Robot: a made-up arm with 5 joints.
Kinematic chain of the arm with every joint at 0, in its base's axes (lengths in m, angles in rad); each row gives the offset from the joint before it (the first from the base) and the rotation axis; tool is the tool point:
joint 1: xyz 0 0 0.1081 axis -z
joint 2: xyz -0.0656 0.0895 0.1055 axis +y
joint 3: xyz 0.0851 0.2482 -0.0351 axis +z
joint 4: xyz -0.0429 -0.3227 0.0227 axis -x
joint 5: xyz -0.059 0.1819 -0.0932 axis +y
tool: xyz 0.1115 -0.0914 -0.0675
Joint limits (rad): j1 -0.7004..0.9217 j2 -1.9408..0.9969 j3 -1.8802..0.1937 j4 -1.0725..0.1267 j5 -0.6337..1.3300
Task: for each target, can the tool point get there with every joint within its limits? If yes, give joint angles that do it. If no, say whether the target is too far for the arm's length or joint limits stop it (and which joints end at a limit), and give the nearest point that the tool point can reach.
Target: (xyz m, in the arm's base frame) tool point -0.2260 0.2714 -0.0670
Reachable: yes | joints -0.5290 -0.6200 -1.2751 -0.0169 0.8633
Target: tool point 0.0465 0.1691 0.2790
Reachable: yes | joints -0.5138 -1.6834 -0.1182 -0.0829 0.3058
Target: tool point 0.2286 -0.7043 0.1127
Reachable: no: joint limits stop it (at a limit: joint 1, joint 3, joint 4) | nearest point 0.1597 -0.1062 0.1810 | short by 0.606 m
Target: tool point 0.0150 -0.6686 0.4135
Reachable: no: joint limits stop it (at a limit: joint 1, joint 3, joint 4) | nearest point 0.1480 -0.0978 0.2903 | short by 0.599 m
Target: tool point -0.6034 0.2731 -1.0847
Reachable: no: too far | nearest point -0.3591 0.2434 -0.0942 | short by 1.021 m
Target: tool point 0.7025 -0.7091 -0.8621
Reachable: no: too far | nearest point 0.3181 0.0462 -0.0118 | short by 1.200 m
